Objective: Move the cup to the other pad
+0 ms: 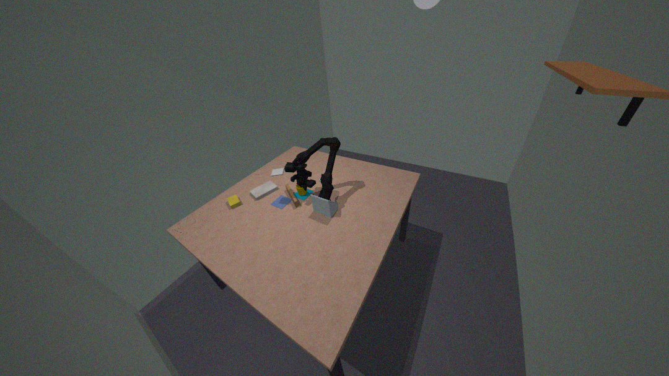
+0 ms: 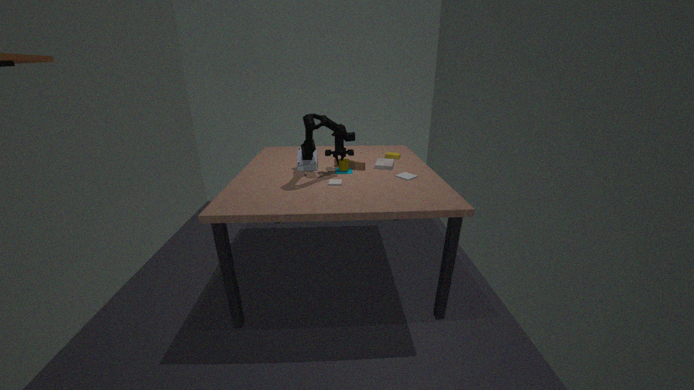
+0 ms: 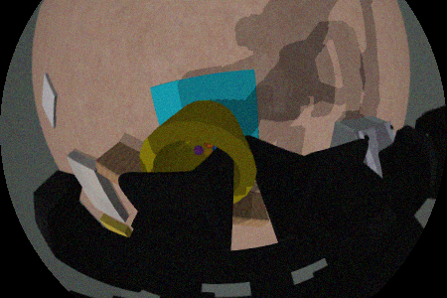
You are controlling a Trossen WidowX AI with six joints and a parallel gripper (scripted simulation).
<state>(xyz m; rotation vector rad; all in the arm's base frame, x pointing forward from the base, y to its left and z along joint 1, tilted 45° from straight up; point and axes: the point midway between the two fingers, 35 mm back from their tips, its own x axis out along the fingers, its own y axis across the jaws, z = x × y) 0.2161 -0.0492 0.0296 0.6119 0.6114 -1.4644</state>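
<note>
Right now the yellow cup is 2 cm ahead of my gripper tip. Also, from my gripper tip: wooden bar: 7 cm ahead, 7 cm to the left, 3 cm below; then small white tile: 3 cm behind, 22 cm to the right, 4 cm below; then teal pad: 3 cm ahead, 5 cm below.
</note>
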